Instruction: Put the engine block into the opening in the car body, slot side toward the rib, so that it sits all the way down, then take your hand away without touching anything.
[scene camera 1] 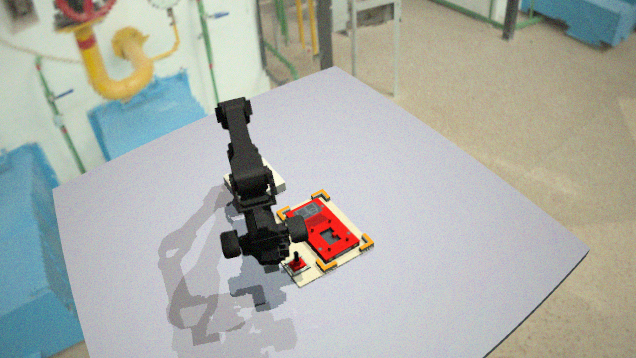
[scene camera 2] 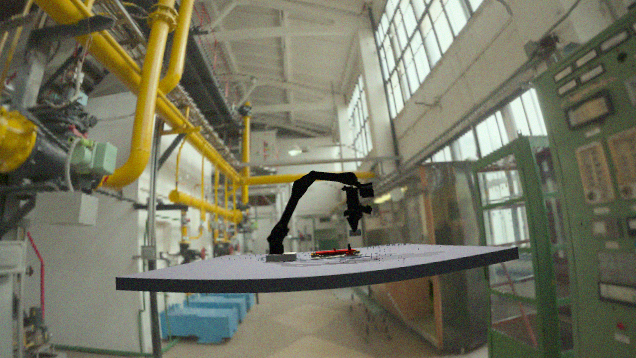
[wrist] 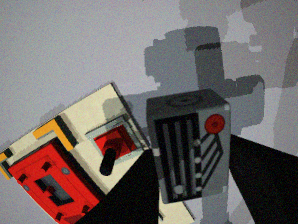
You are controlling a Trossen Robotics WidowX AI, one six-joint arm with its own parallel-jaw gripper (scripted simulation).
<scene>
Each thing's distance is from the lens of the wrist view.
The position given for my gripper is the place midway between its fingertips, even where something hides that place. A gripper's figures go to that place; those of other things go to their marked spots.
my gripper (wrist: 189, 150): 10 cm
engine block (wrist: 190, 132): 8 cm
</scene>
